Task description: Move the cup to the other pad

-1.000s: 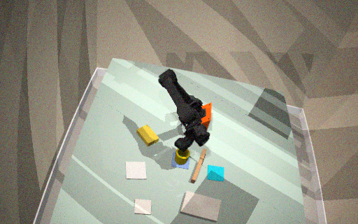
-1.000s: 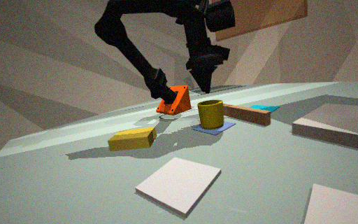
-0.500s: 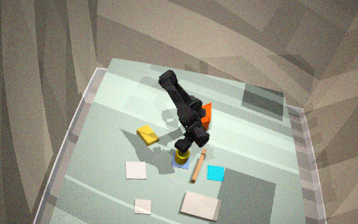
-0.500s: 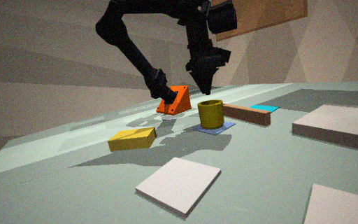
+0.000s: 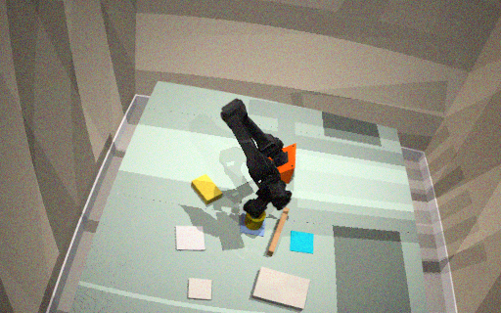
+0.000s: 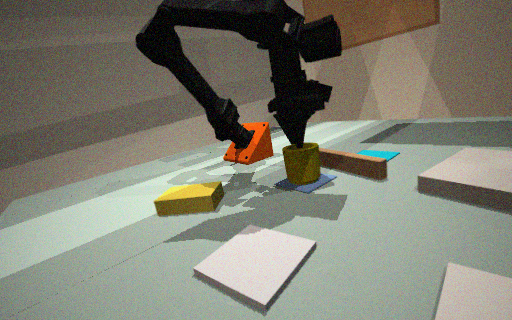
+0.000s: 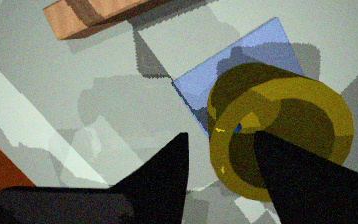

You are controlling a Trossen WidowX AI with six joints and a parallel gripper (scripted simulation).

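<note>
Now: gripper tip 2 cm short of the olive-yellow cup, 2 cm to the left of it and 3 cm above it. The rest, counted from my gripper tip: cyan pad 8 cm ahead, 17 cm to the left, 8 cm below; then wooden bar 5 cm ahead, 8 cm to the left, 6 cm below; then blue pad 2 cm ahead, 2 cm to the right, 8 cm below.
</note>
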